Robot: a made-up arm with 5 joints.
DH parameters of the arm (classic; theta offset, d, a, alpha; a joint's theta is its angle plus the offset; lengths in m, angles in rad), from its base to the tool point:
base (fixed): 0 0.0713 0.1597 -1.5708
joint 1: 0 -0.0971 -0.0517 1.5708
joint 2: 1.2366 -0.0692 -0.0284 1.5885
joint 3: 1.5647 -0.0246 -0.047 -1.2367
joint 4: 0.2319 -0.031 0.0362 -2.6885
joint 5: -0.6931 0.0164 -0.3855 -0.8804
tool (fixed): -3.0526 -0.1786 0 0
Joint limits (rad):
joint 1: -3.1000..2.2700
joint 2: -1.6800..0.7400
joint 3: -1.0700..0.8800
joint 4: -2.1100..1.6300
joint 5: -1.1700..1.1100
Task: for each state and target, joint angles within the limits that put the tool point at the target. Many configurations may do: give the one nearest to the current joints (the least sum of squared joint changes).
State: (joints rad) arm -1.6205 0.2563 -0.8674 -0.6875 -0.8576
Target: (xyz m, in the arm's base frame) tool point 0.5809 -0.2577 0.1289
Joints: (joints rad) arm -1.2340 0.0603 -1.0048 -0.3971 -0.8744
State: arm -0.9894 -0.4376 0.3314 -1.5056 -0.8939
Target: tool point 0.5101 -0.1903 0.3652
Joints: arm -1.7644 -0.9381 0.1853 -1.1734 -1.1700
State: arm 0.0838 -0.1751 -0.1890 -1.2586 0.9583
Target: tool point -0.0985 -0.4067 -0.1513
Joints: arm -0.4676 0.3583 -0.0097 -1.2534 1.0585
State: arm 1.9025 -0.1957 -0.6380 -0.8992 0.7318
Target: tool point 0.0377 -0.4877 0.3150
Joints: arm 1.5041 0.4889 -0.6581 -0.8413 0.8549
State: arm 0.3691 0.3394 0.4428 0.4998 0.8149
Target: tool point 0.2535 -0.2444 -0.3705
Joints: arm -0.0752 0.3306 0.0019 0.5560 0.9494
